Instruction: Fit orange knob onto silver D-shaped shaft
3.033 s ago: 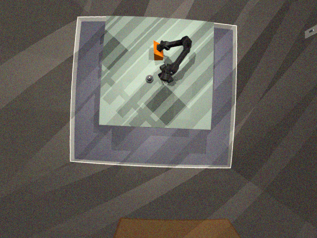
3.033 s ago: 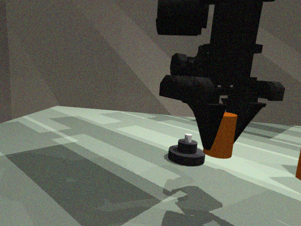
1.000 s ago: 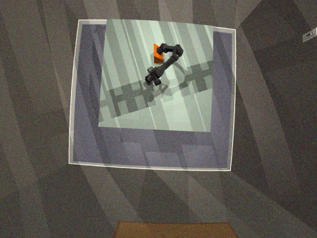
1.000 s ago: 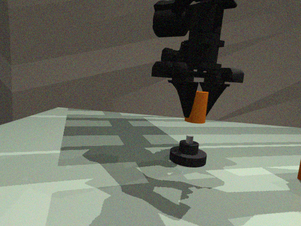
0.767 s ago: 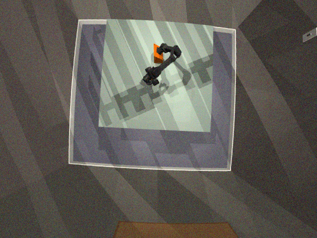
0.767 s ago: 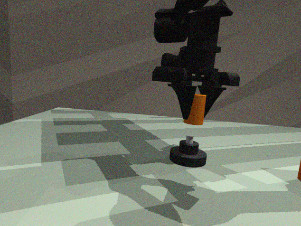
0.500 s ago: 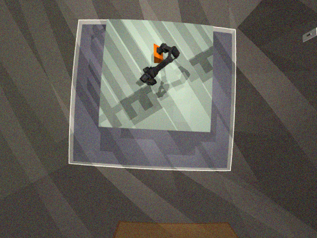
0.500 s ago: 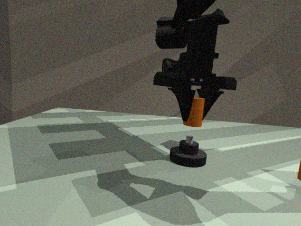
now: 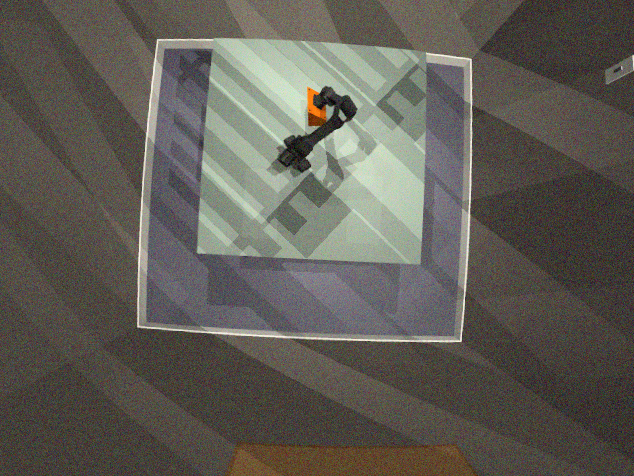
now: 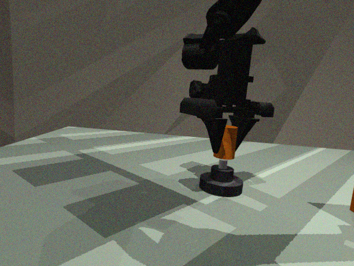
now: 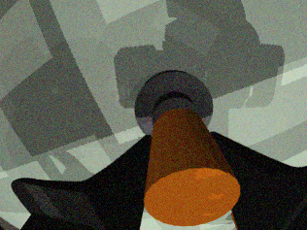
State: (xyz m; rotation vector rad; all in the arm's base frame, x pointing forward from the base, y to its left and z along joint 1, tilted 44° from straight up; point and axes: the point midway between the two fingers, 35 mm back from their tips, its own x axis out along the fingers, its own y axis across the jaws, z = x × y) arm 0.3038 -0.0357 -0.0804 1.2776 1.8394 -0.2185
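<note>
Now: the orange knob 30 mm above my gripper tip. From my gripper tip the other things lie so: round pedestal (40 mm below).
</note>
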